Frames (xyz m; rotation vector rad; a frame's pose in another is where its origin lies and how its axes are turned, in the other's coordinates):
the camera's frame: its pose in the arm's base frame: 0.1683 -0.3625 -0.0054 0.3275 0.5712 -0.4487
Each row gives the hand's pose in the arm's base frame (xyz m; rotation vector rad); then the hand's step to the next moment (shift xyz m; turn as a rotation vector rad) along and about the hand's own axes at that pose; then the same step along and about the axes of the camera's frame.
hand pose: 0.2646 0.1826 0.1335 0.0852 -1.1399 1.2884
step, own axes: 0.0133 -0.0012 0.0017 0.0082 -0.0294 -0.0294
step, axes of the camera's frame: -0.0103 0.0075 0.0043 0.0216 0.0322 0.0171
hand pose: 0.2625 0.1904 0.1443 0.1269 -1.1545 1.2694
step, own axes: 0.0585 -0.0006 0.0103 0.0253 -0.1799 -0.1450
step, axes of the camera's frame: -0.0485 0.0291 0.0181 0.1325 0.1546 0.1121
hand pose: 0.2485 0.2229 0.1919 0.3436 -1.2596 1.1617
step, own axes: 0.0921 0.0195 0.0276 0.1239 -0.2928 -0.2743
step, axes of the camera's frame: -0.0903 0.0205 0.0323 0.1678 0.3261 0.2045
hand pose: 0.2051 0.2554 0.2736 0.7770 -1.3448 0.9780
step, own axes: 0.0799 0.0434 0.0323 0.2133 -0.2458 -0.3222
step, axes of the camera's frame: -0.0873 -0.0149 0.0383 0.0790 0.3903 0.2262
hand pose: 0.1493 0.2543 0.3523 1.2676 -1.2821 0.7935
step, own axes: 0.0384 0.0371 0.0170 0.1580 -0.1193 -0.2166
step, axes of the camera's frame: -0.0437 -0.0230 0.0266 0.0061 0.2516 0.1509
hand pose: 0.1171 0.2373 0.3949 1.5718 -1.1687 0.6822
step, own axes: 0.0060 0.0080 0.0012 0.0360 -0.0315 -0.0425
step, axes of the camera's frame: -0.0075 -0.0041 0.0053 0.0080 0.0528 0.0353
